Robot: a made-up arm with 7 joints.
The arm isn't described. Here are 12 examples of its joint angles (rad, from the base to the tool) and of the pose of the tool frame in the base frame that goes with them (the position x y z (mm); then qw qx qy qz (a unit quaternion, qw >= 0)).
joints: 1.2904 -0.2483 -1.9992 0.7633 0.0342 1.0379 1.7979
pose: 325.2 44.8 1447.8 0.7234 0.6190 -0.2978 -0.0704
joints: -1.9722 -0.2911 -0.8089 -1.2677 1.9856 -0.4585 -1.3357
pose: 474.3 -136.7 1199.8 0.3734 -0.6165 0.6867 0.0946
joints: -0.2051 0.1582 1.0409 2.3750 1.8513 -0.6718 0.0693
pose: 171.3 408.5 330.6 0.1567 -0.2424 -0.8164 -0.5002
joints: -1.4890 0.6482 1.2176 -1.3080 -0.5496 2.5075 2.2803
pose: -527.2 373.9 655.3 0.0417 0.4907 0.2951 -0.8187
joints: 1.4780 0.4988 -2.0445 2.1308 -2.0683 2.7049 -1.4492
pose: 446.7 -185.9 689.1 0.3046 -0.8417 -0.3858 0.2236
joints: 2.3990 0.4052 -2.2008 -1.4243 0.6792 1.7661 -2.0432
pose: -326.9 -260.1 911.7 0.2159 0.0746 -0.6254 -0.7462
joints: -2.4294 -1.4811 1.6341 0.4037 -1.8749 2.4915 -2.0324
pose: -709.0 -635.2 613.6 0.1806 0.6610 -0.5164 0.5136
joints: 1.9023 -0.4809 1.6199 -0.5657 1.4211 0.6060 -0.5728
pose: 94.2 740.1 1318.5 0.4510 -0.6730 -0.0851 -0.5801
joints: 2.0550 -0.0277 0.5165 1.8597 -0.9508 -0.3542 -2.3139
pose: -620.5 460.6 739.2 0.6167 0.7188 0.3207 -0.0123
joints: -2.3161 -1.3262 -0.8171 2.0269 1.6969 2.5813 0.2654
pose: -462.7 -17.6 164.1 0.5334 0.1268 0.0608 0.8341
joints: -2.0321 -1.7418 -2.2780 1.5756 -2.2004 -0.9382 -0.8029
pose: -930.6 -394.6 616.6 0.9072 -0.0384 0.1782 -0.3792
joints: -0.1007 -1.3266 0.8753 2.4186 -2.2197 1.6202 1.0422
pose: 170.6 421.6 342.4 0.4182 -0.1521 0.4450 0.7772
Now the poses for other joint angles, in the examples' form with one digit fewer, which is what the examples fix.
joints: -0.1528 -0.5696 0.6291 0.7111 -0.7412 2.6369 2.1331
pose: 629 -13 1070 0.456 0.554 -0.163 0.677
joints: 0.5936 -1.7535 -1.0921 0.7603 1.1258 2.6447 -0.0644
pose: 802 122 76 0.956 -0.147 -0.254 -0.026
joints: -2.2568 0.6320 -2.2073 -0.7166 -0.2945 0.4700 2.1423
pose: 431 -23 1312 0.024 0.835 0.432 0.339
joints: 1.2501 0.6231 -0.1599 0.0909 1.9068 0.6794 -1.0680
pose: -77 -510 1458 0.154 0.214 -0.705 0.658
